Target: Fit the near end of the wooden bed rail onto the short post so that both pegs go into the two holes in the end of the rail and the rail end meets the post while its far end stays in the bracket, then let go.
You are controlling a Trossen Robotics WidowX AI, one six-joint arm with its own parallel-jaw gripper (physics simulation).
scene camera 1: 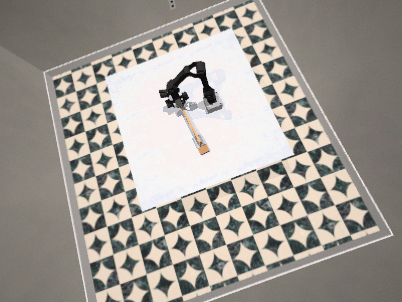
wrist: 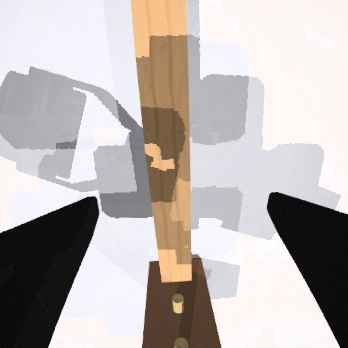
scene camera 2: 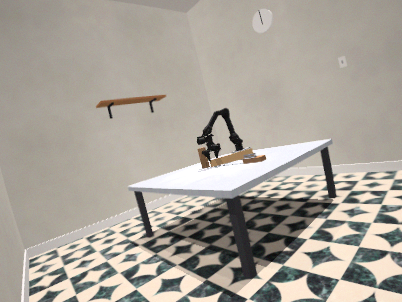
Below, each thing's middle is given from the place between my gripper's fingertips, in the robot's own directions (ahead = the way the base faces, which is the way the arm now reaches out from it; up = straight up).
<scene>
My hand is 1 cm short of the post point(wrist: 197, 316), 12 cm to the left of it and 3 cm below it. Also, from my hand: wooden bed rail point(wrist: 160, 41) (3 cm behind, 17 cm to the left, 1 cm below).
</scene>
